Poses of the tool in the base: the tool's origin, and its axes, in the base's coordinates. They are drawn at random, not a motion.
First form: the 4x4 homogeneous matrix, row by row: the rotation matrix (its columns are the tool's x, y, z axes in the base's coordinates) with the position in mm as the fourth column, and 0 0 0 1 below. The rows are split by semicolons.
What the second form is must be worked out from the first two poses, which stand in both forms.
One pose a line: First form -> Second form
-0.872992, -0.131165, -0.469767, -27.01; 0.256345, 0.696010, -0.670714, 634.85; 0.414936, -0.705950, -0.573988, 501.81; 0, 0, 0, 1 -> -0.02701, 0.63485, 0.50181, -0.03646, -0.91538, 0.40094, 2.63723
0.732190, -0.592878, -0.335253, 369.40; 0.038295, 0.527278, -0.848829, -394.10; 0.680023, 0.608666, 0.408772, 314.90; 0, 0, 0, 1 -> 0.36940, -0.39410, 0.31490, 0.77318, -0.53859, 0.33483, 1.23012
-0.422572, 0.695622, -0.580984, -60.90; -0.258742, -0.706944, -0.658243, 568.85; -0.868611, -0.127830, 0.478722, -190.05; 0, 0, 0, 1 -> -0.06090, 0.56885, -0.19005, 0.46976, 0.25474, -0.84524, 2.54170
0.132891, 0.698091, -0.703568, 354.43; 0.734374, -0.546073, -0.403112, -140.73; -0.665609, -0.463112, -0.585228, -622.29; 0, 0, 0, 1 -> 0.35443, -0.14073, -0.62229, -0.75251, -0.47608, 0.45505, 3.10172
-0.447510, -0.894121, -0.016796, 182.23; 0.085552, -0.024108, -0.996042, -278.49; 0.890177, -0.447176, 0.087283, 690.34; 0, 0, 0, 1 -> 0.18223, -0.27849, 0.69034, 0.38024, -0.62833, 0.67869, 2.33528
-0.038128, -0.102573, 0.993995, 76.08; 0.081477, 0.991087, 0.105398, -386.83; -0.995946, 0.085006, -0.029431, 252.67; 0, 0, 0, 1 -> 0.07608, -0.38683, 0.25267, -0.01020, 0.99570, 0.09209, 1.60904
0.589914, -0.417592, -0.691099, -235.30; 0.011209, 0.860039, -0.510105, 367.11; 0.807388, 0.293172, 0.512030, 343.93; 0, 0, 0, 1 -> -0.23530, 0.36711, 0.34393, 0.45811, -0.85459, 0.24455, 1.06901
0.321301, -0.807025, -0.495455, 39.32; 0.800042, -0.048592, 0.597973, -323.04; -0.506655, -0.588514, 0.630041, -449.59; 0, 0, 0, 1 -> 0.03932, -0.32304, -0.44959, -0.59395, 0.00561, 0.80449, 1.61944
